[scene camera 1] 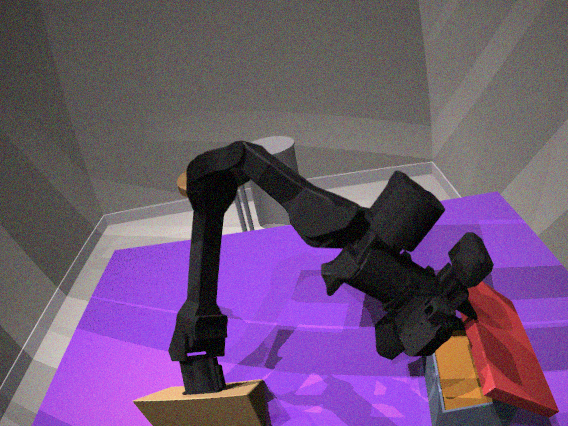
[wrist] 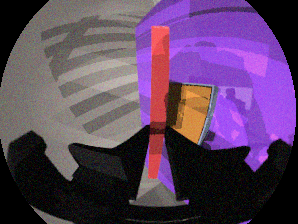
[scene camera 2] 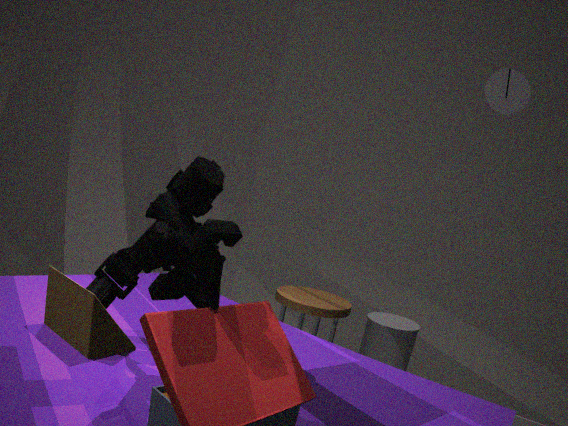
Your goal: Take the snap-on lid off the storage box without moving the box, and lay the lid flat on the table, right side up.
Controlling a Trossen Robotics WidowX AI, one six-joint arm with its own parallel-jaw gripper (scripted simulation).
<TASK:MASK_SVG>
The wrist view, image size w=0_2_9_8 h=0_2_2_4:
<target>my gripper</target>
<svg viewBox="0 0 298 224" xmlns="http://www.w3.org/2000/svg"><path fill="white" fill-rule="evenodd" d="M5 160L29 205L74 224L243 224L263 208L277 188L293 145L286 144L281 137L270 143L266 161L254 172L243 161L251 152L250 145L209 151L165 125L166 153L176 198L189 200L189 204L164 208L129 204L129 200L136 201L150 125L114 148L69 144L69 152L78 165L72 181L61 176L45 155L47 144L43 136L33 131L8 144Z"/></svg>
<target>red lid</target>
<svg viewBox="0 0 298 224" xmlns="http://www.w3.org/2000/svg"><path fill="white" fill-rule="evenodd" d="M152 26L152 64L150 64L152 108L150 108L148 179L157 179L158 167L160 167L162 157L162 145L164 145L166 108L168 108L170 34L169 27Z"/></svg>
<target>storage box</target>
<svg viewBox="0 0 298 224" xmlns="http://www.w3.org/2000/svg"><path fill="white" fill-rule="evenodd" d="M169 81L165 125L170 125L170 127L174 128L174 131L182 133L186 139L194 141L194 143L201 147L204 144L206 135L208 135L210 123L213 120L214 108L217 105L217 85L173 83L173 81Z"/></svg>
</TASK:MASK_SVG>
